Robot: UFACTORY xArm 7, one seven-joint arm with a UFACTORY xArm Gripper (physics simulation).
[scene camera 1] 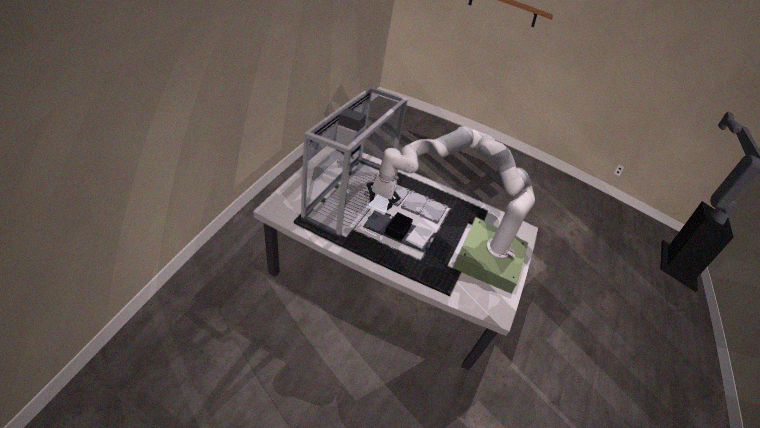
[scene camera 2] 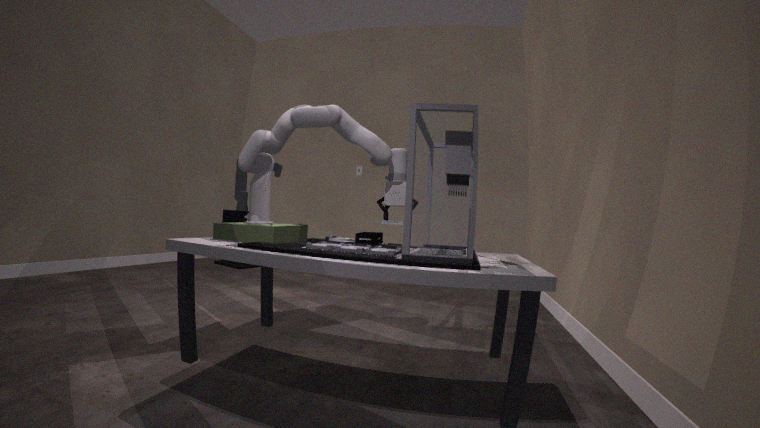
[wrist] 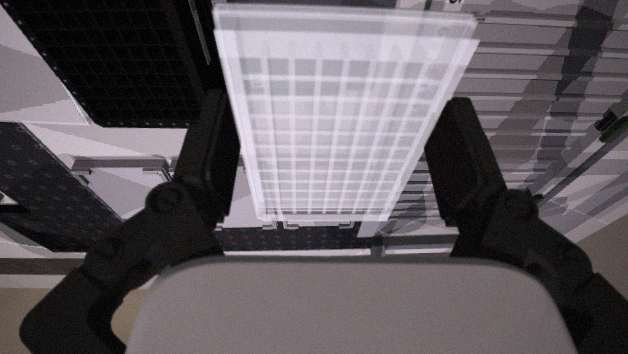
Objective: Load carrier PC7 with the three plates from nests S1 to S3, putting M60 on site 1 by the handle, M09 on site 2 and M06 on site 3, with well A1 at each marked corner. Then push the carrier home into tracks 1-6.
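Frame: origin at the arm's base, x ahead, y left, z up, level; centimetres.
Seen in the pictures: gripper, between the fingertips: (scene camera 1: 380, 204) (wrist: 336, 118); arm's base, origin of its link: (scene camera 1: 497, 248) (scene camera 2: 259, 223).
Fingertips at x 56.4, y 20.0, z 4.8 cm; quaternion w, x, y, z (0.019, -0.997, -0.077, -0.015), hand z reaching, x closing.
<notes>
Pixels of each thing's top centre, then the offset from my fingertips to it. "spot": a spot on its surface instead. Level surfaces: height alone.
- dark grey piece, a spot on its surface: (scene camera 1: 377, 221) spot: dx -0.6, dy +0.6, dz -9.9 cm
- black block, centre of its top: (wrist: 106, 48) (scene camera 2: 369, 232) (scene camera 1: 400, 222) dx -11.1, dy -1.7, dz -5.0 cm
- whitish plate, centre of its top: (scene camera 2: 343, 237) (scene camera 1: 420, 233) dx -21.1, dy -5.3, dz -8.0 cm
- black perforated mat, height of its surface: dz -11.0 cm
My gripper (scene camera 1: 381, 200) (scene camera 2: 395, 216) (wrist: 336, 118) is shut on a clear, whitish well plate (scene camera 1: 378, 204) (scene camera 2: 392, 222) (wrist: 320, 105). It holds the plate roughly level, above the front-left part of the nest and carrier area, beside the striped track deck (scene camera 1: 335, 208) (wrist: 520, 82). No code on this plate is readable. Near it in scene camera 1 are a dark grey piece (scene camera 1: 377, 221), a black block (scene camera 1: 398, 225) (scene camera 2: 368, 237) and a whitish plate (scene camera 1: 420, 236). Pale plate-sized places (scene camera 1: 414, 202) (scene camera 1: 435, 211) lie in the other row. I cannot tell which base is carrier PC7; site numbers and A1 corners are unreadable.
A grey framed enclosure (scene camera 1: 345, 194) (scene camera 2: 408, 212) stands over the track deck, close to my gripper, with a pipetting head (scene camera 1: 352, 119) (scene camera 2: 457, 156) hanging inside. A black perforated mat (scene camera 1: 390, 262) lies on the table. My arm stands on a green base (scene camera 1: 481, 265) (scene camera 2: 287, 233).
</notes>
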